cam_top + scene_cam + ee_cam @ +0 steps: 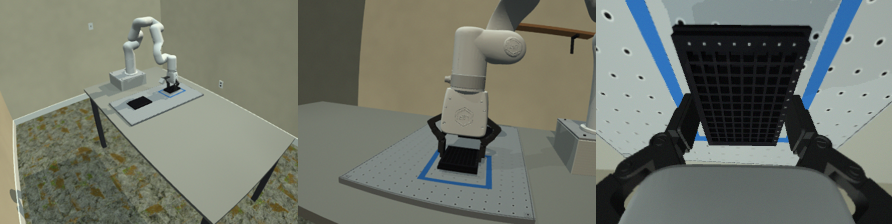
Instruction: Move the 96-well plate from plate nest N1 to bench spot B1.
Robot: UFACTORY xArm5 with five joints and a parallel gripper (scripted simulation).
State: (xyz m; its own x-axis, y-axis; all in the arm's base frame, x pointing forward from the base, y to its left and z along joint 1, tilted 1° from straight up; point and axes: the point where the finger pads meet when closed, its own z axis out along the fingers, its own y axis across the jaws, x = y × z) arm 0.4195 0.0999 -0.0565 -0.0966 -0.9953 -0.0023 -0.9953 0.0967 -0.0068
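The black 96-well plate is 10 mm below my hand. The rest, counted from my hand: black plate nest 320 mm to the right, 60 mm behind, 30 mm below.
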